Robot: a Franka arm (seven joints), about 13 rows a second.
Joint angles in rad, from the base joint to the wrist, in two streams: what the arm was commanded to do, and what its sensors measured. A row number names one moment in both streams.
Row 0, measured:
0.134, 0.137, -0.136, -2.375, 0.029, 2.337, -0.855
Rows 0 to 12, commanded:
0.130, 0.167, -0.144, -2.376, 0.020, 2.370, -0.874
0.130, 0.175, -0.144, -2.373, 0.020, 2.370, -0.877
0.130, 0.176, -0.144, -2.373, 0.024, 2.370, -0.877
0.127, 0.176, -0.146, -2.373, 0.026, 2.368, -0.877
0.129, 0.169, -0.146, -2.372, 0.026, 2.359, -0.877
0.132, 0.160, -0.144, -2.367, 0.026, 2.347, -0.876
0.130, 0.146, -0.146, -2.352, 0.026, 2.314, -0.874
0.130, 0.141, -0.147, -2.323, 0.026, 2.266, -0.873
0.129, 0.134, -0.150, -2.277, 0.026, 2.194, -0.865
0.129, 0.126, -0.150, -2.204, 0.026, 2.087, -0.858
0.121, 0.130, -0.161, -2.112, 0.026, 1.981, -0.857
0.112, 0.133, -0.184, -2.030, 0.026, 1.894, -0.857
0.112, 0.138, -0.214, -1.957, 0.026, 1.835, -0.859
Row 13, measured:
0.126, 0.133, -0.177, -2.090, 0.029, 1.957, -0.855
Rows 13 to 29, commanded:
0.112, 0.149, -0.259, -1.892, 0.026, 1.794, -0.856
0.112, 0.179, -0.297, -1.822, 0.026, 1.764, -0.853
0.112, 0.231, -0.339, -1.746, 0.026, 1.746, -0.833
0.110, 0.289, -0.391, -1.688, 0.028, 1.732, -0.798
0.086, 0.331, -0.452, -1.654, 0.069, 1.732, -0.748
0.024, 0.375, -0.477, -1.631, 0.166, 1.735, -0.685
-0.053, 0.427, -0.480, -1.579, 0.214, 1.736, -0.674
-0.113, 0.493, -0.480, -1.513, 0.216, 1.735, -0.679
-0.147, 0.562, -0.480, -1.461, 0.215, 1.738, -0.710
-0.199, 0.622, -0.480, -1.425, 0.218, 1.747, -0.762
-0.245, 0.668, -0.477, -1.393, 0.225, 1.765, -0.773
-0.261, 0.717, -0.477, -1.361, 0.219, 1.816, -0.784
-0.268, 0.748, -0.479, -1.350, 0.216, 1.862, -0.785
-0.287, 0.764, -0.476, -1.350, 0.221, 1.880, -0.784
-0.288, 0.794, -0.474, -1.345, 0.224, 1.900, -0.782
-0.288, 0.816, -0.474, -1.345, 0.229, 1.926, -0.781
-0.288, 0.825, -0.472, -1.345, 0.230, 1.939, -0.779
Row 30, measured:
-0.275, 0.790, -0.479, -1.392, 0.211, 1.933, -0.775
